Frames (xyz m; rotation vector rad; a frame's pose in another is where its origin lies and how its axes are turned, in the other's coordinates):
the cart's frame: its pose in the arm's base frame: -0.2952 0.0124 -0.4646 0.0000 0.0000 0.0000
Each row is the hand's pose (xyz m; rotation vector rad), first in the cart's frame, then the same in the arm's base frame.
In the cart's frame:
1: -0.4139 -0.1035 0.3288 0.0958 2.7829 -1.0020
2: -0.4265 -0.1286 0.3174 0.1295 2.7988 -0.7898
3: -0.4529 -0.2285 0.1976 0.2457 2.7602 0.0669
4: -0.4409 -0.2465 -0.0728 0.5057 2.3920 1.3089
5: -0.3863 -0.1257 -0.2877 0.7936 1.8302 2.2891
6: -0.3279 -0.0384 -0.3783 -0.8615 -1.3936 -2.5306
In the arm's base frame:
1: -0.7091 -0.0911 -0.1358 0.0958 2.7829 -1.0020
2: -0.7217 -0.1162 -0.1472 0.1295 2.7988 -0.7898
3: -0.7481 -0.2161 -0.2670 0.2457 2.7602 0.0669
4: -0.7361 -0.2341 -0.5374 0.5057 2.3920 1.3089
5: -0.6815 -0.1133 -0.7523 0.7936 1.8302 2.2891
6: -0.6231 -0.0260 -0.8429 -0.8615 -1.3936 -2.5306

